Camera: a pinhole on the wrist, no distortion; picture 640 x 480 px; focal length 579.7 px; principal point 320.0 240.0 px. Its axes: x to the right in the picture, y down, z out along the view. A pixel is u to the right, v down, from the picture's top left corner.
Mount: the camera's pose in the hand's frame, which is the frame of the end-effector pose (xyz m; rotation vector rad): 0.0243 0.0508 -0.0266 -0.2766 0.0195 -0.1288
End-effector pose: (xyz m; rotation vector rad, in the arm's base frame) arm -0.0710 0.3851 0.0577 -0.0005 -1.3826 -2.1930
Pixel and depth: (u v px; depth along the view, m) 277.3 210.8 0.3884
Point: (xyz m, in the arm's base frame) -0.1133 0.6303 0.3445
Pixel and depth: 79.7 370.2 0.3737
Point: 0.0438 0.6086 0.3859
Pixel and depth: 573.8 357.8 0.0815
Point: -0.1022 0.3686 0.1683
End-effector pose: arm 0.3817 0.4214 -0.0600 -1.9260 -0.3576 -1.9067
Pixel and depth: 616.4 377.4 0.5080
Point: 0.8966 0.3460 0.2321
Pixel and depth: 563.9 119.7 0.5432
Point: 0.8869 0.5810 0.1971
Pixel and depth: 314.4 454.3 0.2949
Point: 0.6922 0.3120 -0.0355
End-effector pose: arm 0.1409 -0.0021 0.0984 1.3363 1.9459 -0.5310
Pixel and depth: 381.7 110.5 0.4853
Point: 0.3403 -0.2406 -0.2699
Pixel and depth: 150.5 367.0 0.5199
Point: 0.5977 -0.2371 -0.1092
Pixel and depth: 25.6 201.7 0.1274
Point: 0.2592 -0.0586 0.0646
